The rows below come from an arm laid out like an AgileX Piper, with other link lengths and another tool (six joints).
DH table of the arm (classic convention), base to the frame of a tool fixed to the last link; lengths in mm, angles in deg. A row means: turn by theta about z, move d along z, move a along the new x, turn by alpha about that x. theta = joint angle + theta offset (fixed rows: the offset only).
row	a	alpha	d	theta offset
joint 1	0	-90	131.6	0
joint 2	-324.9	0	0	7.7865
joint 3	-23.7	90	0	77.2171
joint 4	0	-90	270.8	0
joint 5	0	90	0	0
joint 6	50.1	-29.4	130.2	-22.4
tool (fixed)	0	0	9	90
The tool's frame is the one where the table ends.
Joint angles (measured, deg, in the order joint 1, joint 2, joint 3, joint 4, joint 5, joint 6), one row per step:
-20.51 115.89 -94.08 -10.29 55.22 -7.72
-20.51 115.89 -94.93 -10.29 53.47 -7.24
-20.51 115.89 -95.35 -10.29 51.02 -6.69
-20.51 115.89 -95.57 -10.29 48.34 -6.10
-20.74 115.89 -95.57 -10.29 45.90 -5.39
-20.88 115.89 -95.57 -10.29 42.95 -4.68
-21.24 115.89 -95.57 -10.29 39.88 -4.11
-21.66 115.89 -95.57 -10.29 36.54 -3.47
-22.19 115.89 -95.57 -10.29 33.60 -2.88
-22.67 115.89 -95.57 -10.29 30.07 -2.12
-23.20 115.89 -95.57 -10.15 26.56 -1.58
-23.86 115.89 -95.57 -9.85 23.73 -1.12
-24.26 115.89 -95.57 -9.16 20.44 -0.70
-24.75 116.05 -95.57 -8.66 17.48 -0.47
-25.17 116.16 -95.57 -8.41 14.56 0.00
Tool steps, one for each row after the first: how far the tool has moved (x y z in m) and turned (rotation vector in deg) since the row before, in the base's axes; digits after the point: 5 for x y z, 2 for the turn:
0.00687 -0.00194 0.00395 -0.69 -2.56 -0.15
0.00719 -0.00186 0.00225 -0.71 -2.84 -0.08
0.00712 -0.00171 0.00165 -0.68 -2.88 -0.07
0.00501 -0.00285 0.00072 -0.46 -2.49 -0.43
0.00653 -0.00251 0.00124 -0.60 -2.97 -0.24
0.00594 -0.00435 0.00172 -0.68 -3.05 -0.30
0.00623 -0.00492 0.00230 -0.73 -3.32 -0.35
0.00473 -0.00556 0.00239 -0.62 -2.93 -0.47
0.00609 -0.00539 0.00330 -0.72 -3.54 -0.42
0.00567 -0.00569 0.00375 -0.73 -3.49 -0.33
0.00349 -0.00616 0.00325 -0.42 -2.89 -0.56
0.00550 -0.00379 0.00403 -0.29 -3.45 -0.31
0.00431 -0.00496 0.00260 -0.43 -2.86 -0.31
0.00413 -0.00451 0.00333 -0.49 -2.86 -0.31

